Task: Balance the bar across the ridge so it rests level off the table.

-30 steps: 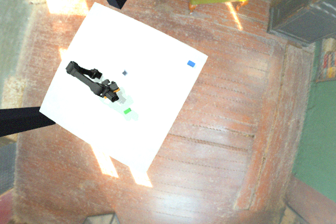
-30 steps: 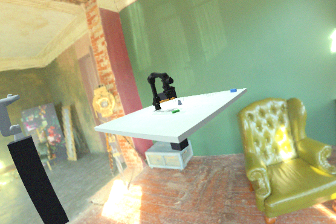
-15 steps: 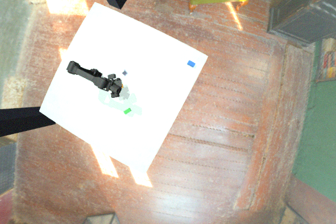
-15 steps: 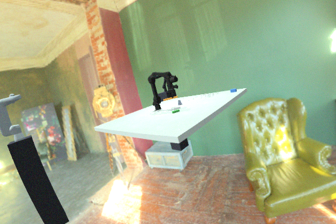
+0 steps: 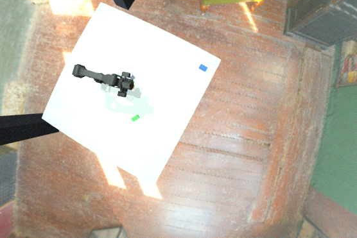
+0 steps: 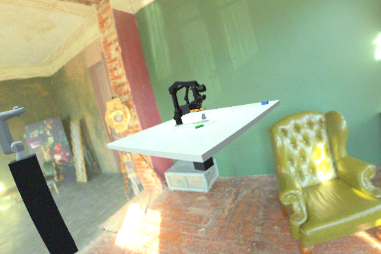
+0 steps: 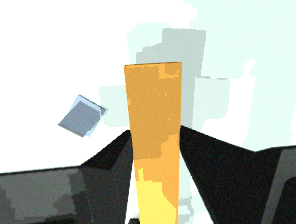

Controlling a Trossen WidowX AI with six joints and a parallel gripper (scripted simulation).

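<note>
Now: the orange bar 3 cm behind my gripper tip and 1 cm to the right of it. Also, from my gripper tip: green block: 15 cm ahead, 22 cm to the right, 10 cm below; then blue block: 47 cm ahead, 44 cm to the left, 9 cm below.
</note>
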